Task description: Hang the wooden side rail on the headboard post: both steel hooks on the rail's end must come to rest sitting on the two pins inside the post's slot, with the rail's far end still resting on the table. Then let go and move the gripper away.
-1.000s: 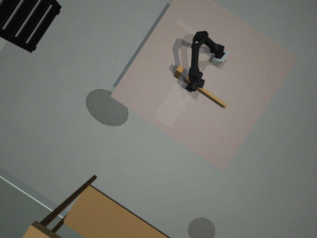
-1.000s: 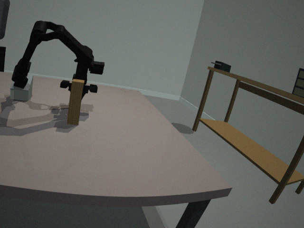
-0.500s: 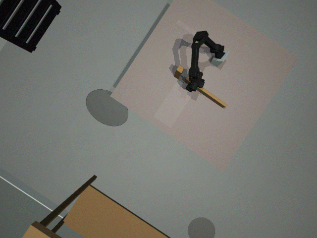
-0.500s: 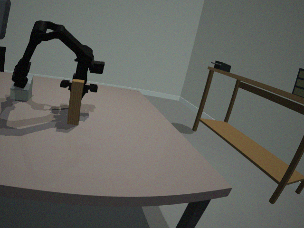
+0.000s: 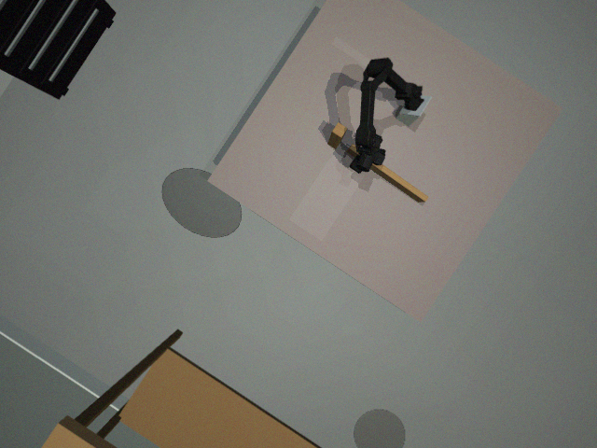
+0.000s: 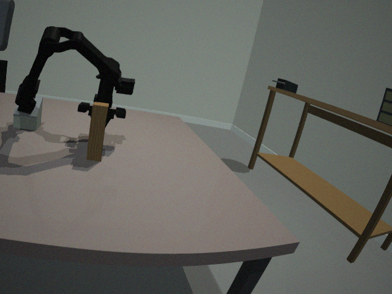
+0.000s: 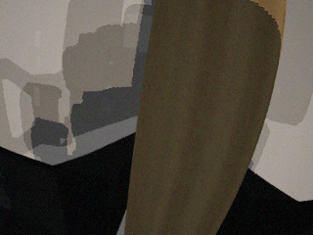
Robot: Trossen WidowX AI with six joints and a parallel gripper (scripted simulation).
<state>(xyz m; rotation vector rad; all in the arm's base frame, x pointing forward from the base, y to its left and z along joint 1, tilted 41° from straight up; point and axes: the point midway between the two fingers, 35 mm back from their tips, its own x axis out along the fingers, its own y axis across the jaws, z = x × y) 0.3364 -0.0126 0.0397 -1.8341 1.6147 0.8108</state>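
Now: gripper tip 15 cm to the left of the wooden headboard post, 5 cm below it and 1 cm short of it.
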